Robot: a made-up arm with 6 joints.
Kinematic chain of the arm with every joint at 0, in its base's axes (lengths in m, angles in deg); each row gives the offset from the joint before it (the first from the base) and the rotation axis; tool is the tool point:
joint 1: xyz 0 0 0.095 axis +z
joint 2: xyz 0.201 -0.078 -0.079 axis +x
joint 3: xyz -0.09 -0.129 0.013 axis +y
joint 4: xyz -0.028 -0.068 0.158 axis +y
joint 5: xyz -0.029 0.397 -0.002 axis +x
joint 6: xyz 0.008 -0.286 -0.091 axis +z
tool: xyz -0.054 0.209 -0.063
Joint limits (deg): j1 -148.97..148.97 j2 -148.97..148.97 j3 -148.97..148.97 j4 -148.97..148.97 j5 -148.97..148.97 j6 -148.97..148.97
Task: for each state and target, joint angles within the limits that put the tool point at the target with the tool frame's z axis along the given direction. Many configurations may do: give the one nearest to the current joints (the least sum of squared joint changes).
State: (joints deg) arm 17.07 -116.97 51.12 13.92 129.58 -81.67
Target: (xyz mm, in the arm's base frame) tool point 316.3 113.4 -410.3 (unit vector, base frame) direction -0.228 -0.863 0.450
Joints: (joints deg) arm 0.37 -85.56 21.73 -5.91 148.97 -77.20
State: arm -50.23 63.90 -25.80 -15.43 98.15 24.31
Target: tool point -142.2 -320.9 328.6 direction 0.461 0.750 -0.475
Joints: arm -16.36 103.06 -5.40 -12.38 139.12 7.35
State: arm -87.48 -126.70 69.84 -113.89 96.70 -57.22
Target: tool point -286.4 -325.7 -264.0 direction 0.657 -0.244 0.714
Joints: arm -79.42 -148.42 74.93 -125.79 117.69 -26.04
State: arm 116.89 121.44 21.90 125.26 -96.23 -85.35
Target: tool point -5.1 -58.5 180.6 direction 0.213 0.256 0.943
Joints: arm 117.74 79.43 46.03 148.97 -119.49 -91.00
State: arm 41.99 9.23 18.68 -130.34 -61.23 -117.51
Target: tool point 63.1 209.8 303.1 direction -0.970 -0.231 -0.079
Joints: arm 71.12 -19.37 43.26 -112.20 -55.21 -66.54
